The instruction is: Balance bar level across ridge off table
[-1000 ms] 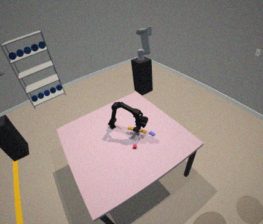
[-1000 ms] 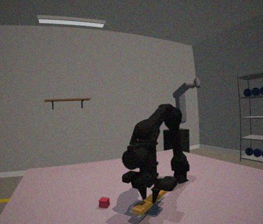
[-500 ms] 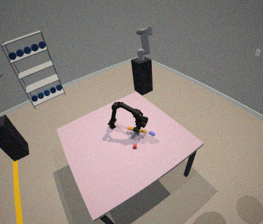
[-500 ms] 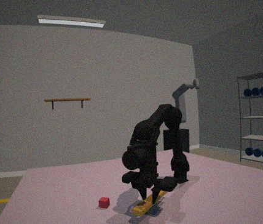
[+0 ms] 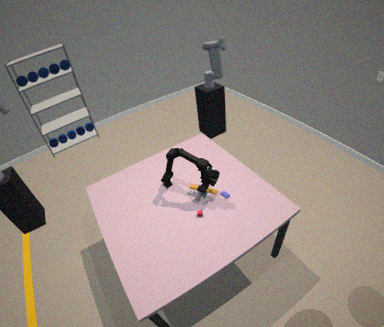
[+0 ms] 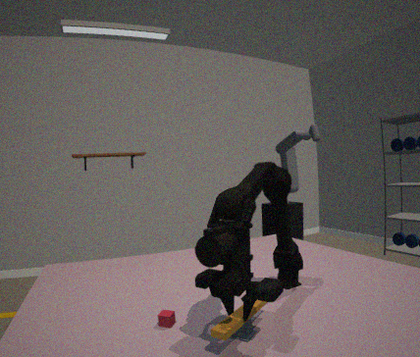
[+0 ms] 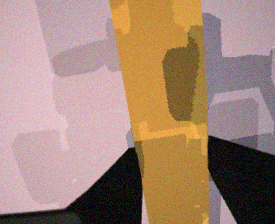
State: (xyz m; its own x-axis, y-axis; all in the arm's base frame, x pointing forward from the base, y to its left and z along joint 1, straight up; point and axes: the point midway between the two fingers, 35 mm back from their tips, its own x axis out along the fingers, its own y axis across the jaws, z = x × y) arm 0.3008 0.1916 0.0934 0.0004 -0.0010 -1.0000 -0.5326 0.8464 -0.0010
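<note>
Now: gripper tip 2 cm to the left of the yellow bar and 2 cm past it. Also, from my gripper tip: red cube 15 cm to the right, 13 cm ahead, 4 cm below; then blue block 11 cm to the left, 9 cm ahead, 5 cm below.
</note>
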